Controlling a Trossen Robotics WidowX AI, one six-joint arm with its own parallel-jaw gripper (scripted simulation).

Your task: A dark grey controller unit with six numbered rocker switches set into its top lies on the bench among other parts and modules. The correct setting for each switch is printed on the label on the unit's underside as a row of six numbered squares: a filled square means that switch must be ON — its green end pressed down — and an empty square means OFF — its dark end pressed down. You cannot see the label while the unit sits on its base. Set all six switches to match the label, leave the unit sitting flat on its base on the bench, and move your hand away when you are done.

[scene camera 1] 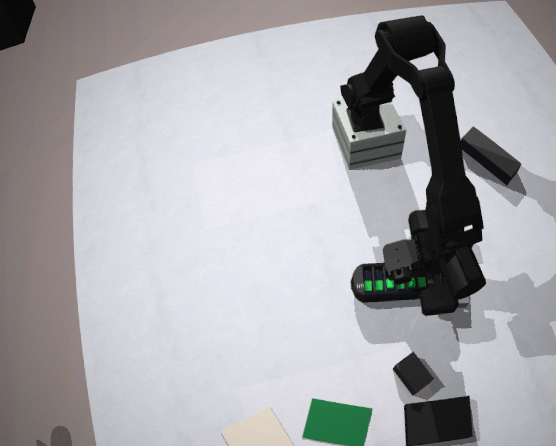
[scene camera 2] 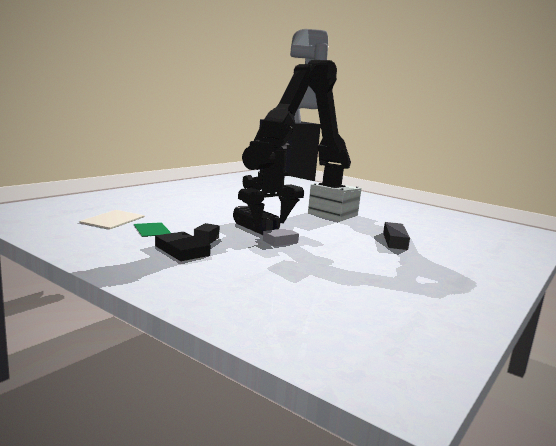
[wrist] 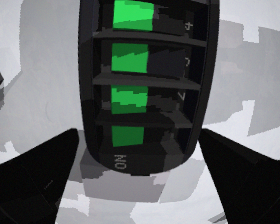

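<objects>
You can see my gripper in the wrist view, in scene camera 2, and in scene camera 1 (425, 280) as well. On my gripper, (wrist: 238, 172) and (scene camera 2: 282, 206) are the same spot.
</objects>
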